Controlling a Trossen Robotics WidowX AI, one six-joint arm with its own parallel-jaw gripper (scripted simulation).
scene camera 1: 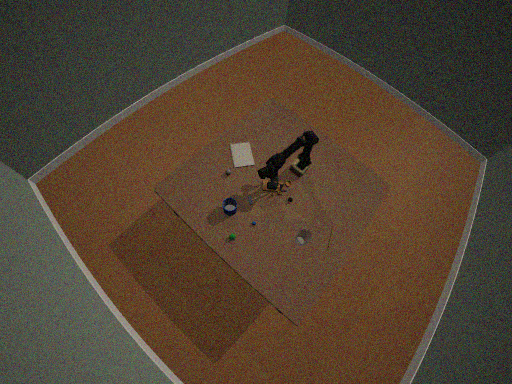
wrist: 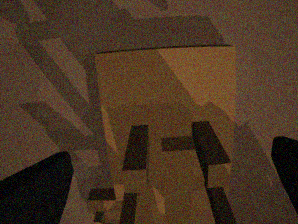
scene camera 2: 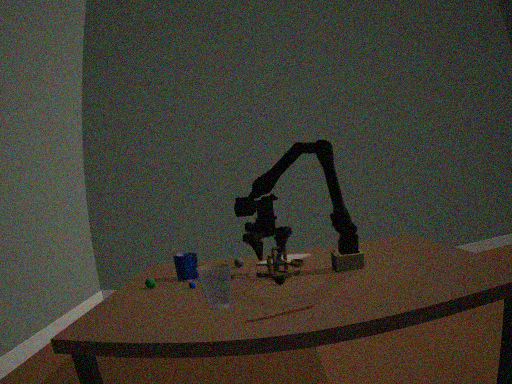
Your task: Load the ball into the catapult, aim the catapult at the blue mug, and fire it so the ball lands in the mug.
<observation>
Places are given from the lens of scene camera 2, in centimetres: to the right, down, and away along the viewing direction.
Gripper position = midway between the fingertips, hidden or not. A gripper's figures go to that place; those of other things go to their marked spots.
my gripper (scene camera 2: 270, 258): 5, 23, 164
wooden catapult (scene camera 2: 272, 273): 6, 28, 158
</observation>
